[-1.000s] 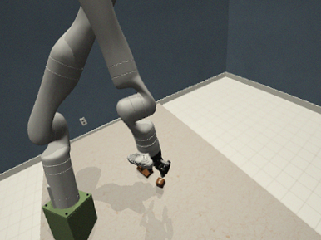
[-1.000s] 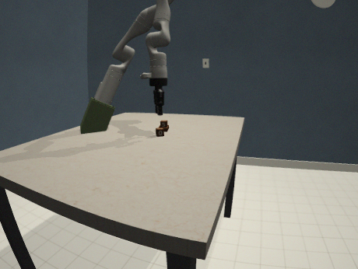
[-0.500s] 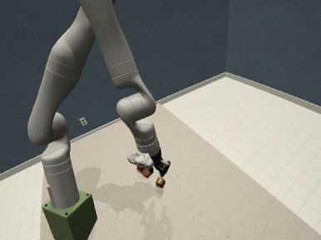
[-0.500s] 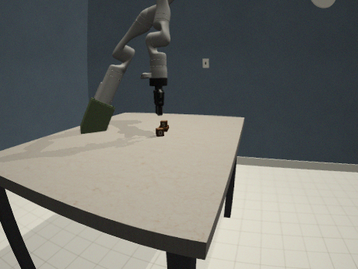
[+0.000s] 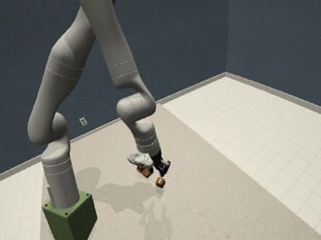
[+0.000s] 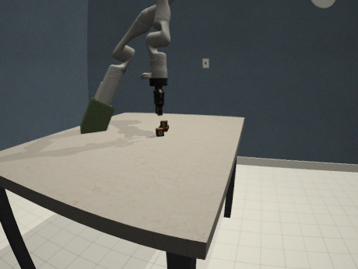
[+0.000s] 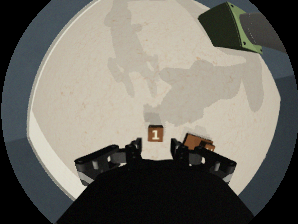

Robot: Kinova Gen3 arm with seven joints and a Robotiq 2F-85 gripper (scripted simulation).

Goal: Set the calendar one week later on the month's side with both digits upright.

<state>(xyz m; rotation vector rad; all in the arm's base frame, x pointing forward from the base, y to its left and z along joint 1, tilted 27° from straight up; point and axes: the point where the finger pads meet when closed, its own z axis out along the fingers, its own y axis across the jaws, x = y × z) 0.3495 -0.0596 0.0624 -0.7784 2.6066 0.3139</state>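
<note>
Now: the brown digit cube 9 cm below my hand. The rest, counted from my hand: brown calendar tray (11 cm to the left, 10 cm below, 3 cm behind).
</note>
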